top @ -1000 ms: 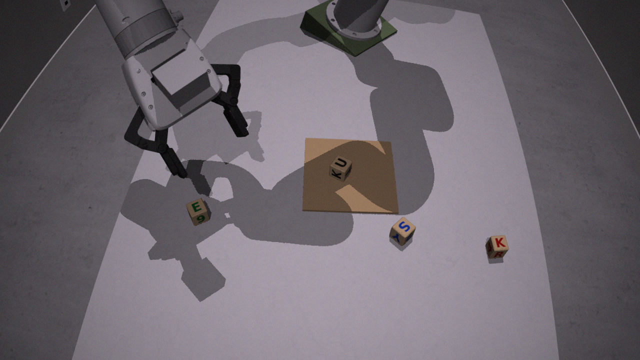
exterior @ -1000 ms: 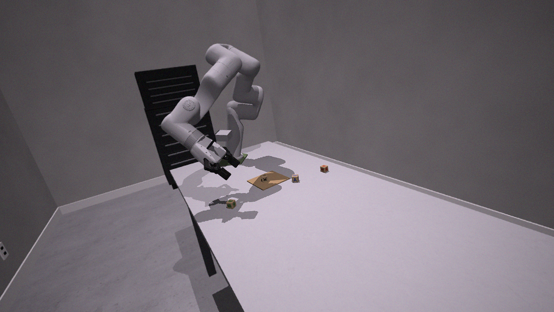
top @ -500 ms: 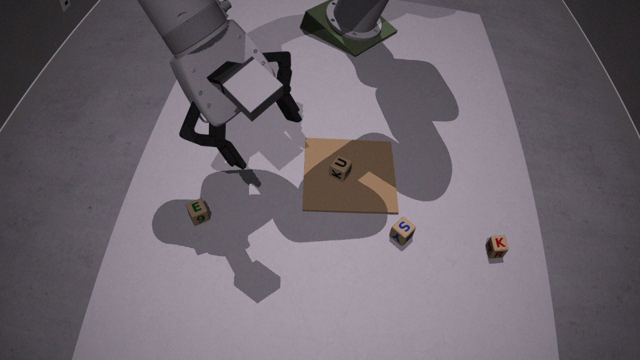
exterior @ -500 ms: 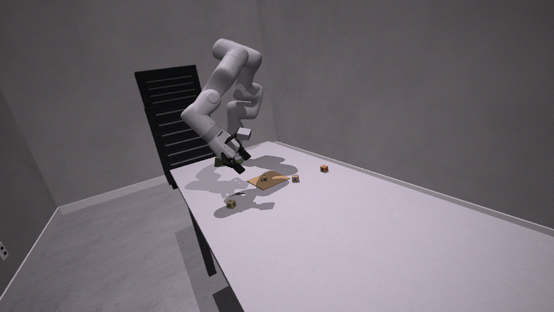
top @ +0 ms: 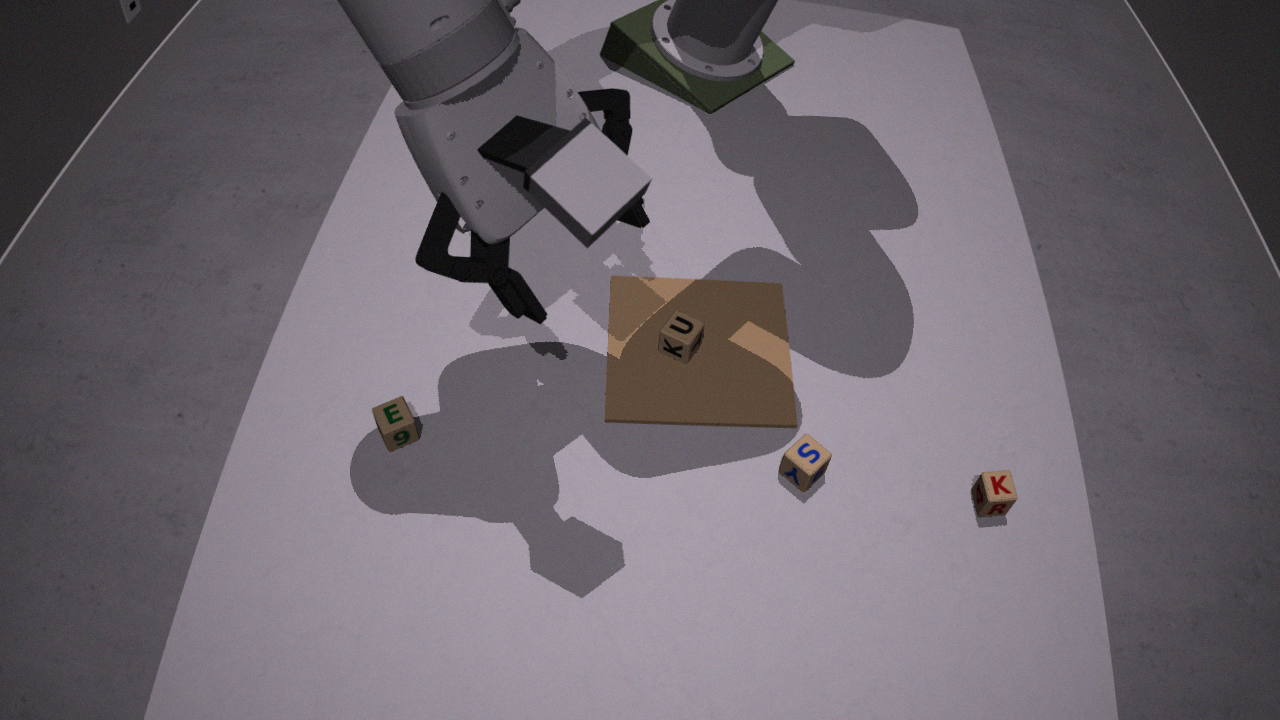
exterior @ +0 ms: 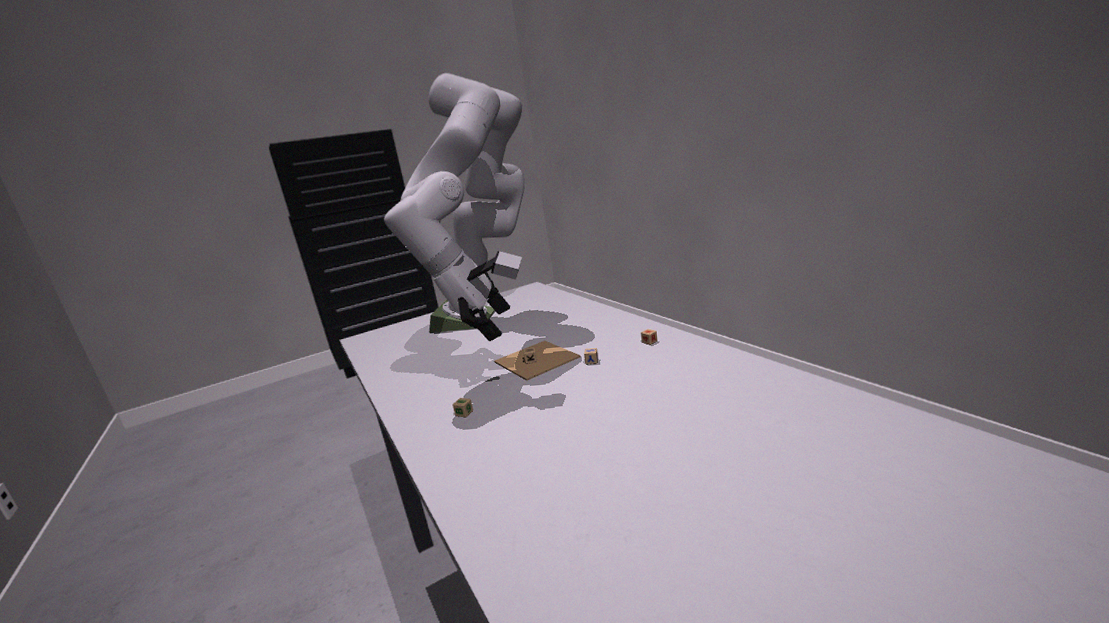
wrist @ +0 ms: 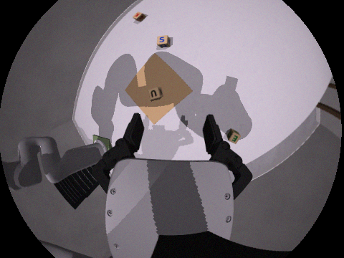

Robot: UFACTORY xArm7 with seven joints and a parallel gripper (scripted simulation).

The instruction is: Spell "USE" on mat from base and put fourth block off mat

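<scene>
My hand is 110 mm above the U block, 70 mm to the right of it and 30 mm past it. Also, from my hand: tan mat (130 mm below, 90 mm to the left, 40 mm behind); then S block (160 mm to the left, 120 mm below, 70 mm ahead); then E block (130 mm to the right, 120 mm below, 60 mm ahead).
</scene>
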